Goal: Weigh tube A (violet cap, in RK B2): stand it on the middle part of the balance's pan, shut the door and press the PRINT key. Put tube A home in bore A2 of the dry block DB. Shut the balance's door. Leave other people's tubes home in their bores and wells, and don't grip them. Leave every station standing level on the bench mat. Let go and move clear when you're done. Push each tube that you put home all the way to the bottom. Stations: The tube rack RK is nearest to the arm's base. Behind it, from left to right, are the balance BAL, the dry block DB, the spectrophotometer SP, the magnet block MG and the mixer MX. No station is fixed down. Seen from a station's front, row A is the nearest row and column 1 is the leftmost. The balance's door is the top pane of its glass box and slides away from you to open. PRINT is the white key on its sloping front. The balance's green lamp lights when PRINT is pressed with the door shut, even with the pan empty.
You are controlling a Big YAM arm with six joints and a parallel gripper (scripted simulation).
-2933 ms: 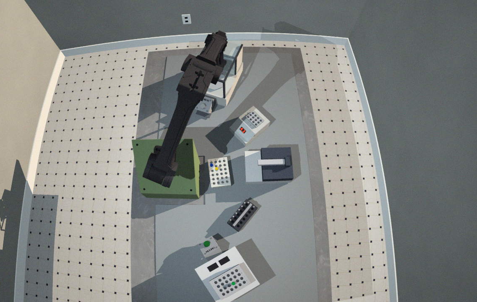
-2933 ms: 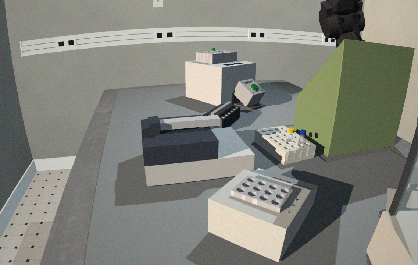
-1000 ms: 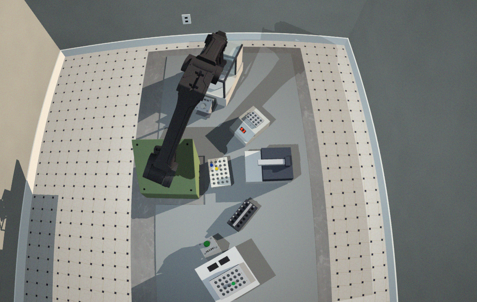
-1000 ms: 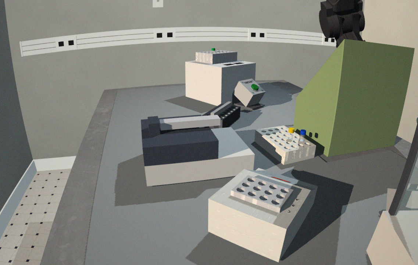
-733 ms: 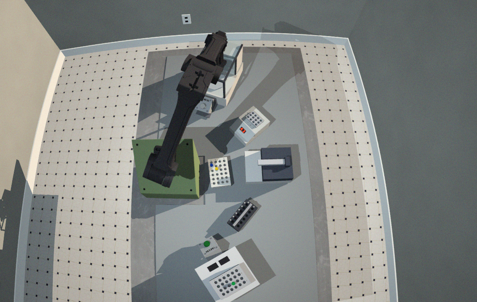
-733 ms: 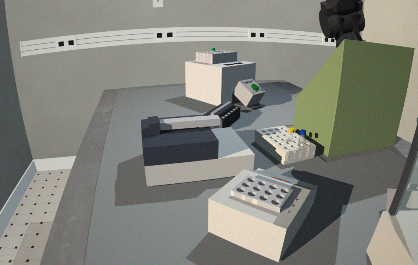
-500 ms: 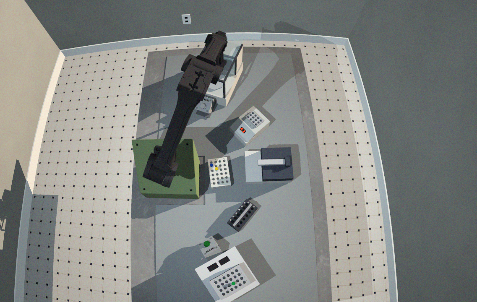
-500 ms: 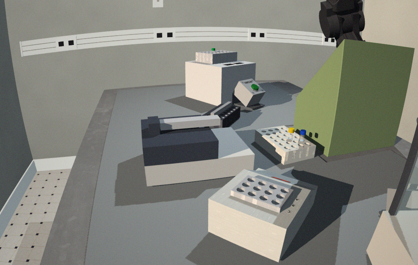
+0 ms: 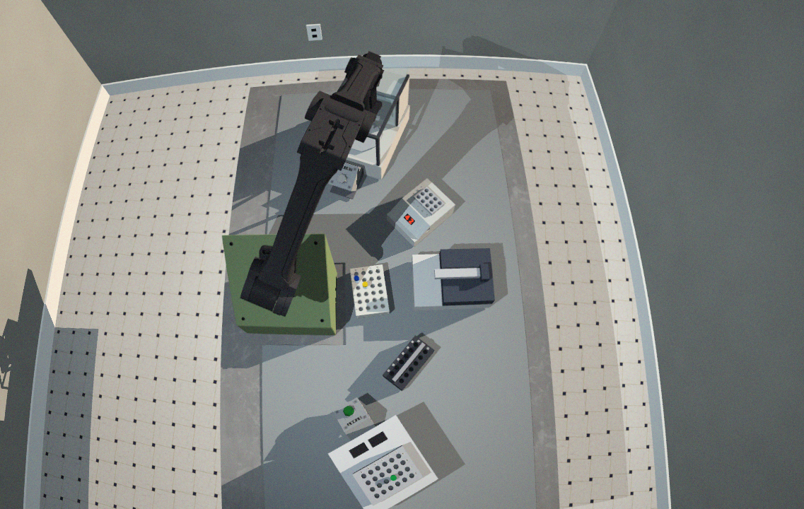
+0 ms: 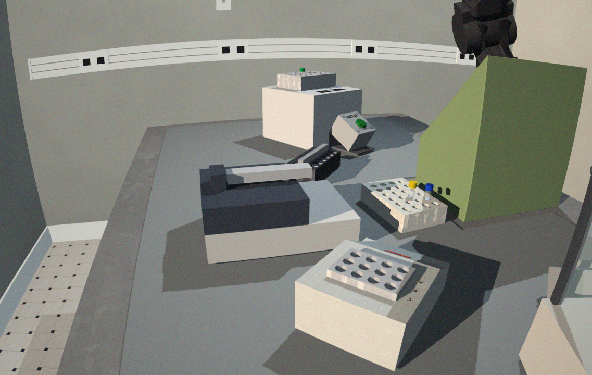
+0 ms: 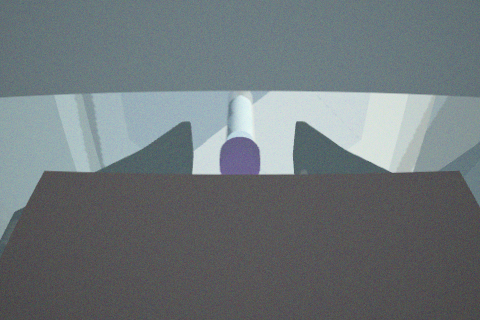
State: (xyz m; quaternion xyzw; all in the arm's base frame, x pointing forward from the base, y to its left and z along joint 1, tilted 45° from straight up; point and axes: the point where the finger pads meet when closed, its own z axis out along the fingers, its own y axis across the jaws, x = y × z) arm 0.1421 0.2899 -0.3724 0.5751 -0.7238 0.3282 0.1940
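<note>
The octagonal balance pan lies 50 mm below my hand. Also, from my hand: tube rack RK: 440 mm to the right, 110 mm below, 70 mm ahead; then dry block DB: 210 mm to the right, 180 mm ahead, 90 mm below; then spectrophotometer SP: 400 mm to the right, 280 mm ahead, 60 mm below.
</note>
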